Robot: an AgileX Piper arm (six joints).
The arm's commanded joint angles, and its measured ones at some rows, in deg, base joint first. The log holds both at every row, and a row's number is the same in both.
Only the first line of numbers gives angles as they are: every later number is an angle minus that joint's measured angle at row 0.
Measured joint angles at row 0: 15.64 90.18 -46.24 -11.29 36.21 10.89
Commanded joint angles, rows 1 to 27: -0.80 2.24 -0.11 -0.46 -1.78 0.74; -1.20 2.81 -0.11 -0.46 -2.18 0.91; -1.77 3.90 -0.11 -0.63 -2.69 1.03; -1.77 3.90 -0.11 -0.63 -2.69 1.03; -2.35 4.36 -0.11 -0.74 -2.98 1.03; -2.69 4.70 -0.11 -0.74 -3.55 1.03; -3.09 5.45 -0.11 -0.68 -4.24 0.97; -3.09 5.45 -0.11 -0.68 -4.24 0.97; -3.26 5.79 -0.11 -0.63 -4.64 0.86; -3.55 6.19 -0.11 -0.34 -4.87 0.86; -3.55 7.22 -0.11 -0.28 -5.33 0.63; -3.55 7.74 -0.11 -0.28 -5.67 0.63; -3.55 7.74 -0.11 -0.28 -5.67 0.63; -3.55 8.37 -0.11 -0.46 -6.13 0.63; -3.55 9.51 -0.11 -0.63 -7.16 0.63; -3.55 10.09 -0.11 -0.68 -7.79 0.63; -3.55 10.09 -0.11 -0.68 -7.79 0.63; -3.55 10.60 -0.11 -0.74 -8.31 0.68; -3.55 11.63 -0.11 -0.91 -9.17 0.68; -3.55 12.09 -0.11 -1.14 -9.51 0.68; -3.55 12.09 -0.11 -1.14 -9.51 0.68; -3.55 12.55 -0.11 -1.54 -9.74 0.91; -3.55 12.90 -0.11 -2.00 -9.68 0.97; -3.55 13.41 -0.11 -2.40 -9.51 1.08; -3.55 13.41 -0.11 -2.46 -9.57 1.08; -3.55 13.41 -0.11 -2.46 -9.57 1.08; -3.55 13.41 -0.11 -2.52 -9.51 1.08
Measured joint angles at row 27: -3.09 13.35 -0.05 -1.54 -9.28 0.45
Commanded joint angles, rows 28 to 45: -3.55 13.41 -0.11 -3.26 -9.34 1.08; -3.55 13.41 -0.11 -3.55 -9.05 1.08; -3.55 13.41 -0.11 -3.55 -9.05 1.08; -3.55 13.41 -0.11 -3.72 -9.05 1.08; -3.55 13.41 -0.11 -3.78 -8.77 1.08; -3.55 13.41 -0.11 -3.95 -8.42 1.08; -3.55 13.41 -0.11 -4.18 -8.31 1.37; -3.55 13.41 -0.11 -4.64 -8.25 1.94; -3.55 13.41 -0.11 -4.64 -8.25 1.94; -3.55 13.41 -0.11 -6.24 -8.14 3.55; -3.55 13.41 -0.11 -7.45 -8.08 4.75; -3.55 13.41 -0.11 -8.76 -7.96 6.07; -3.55 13.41 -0.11 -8.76 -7.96 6.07; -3.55 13.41 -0.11 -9.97 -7.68 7.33; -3.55 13.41 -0.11 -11.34 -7.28 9.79; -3.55 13.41 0.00 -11.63 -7.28 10.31; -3.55 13.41 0.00 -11.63 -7.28 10.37; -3.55 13.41 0.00 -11.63 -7.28 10.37
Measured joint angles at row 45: -3.21 13.35 -0.05 -10.48 -7.73 8.19
